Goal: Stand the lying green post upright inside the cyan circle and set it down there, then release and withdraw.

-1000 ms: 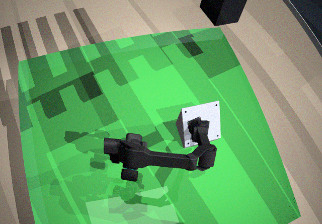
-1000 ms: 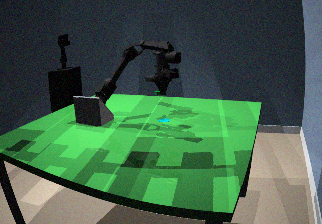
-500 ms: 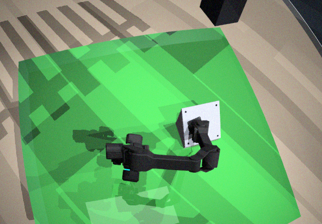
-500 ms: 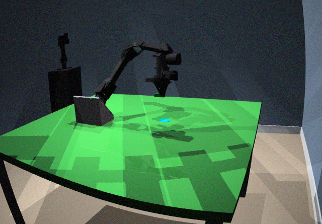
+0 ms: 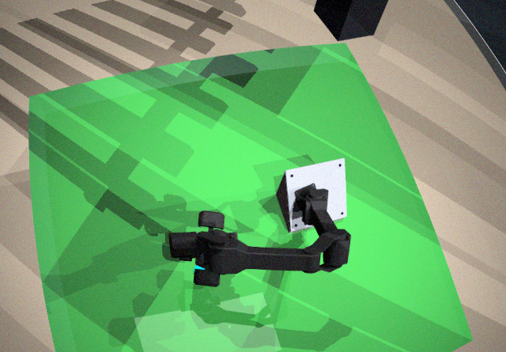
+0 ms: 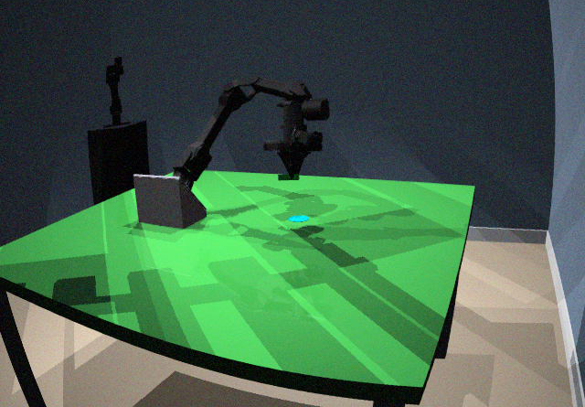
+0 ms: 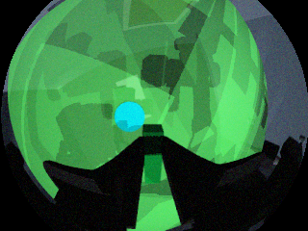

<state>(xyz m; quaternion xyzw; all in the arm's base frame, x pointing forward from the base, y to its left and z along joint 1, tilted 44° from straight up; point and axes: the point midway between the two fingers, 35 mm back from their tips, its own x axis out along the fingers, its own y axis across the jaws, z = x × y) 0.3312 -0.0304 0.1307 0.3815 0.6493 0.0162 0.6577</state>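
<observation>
Right now my gripper tip is 130 mm above the cyan circle and 20 mm to the right of it. From my gripper tip the other things lie so: green post 20 mm behind, 10 mm to the left.
</observation>
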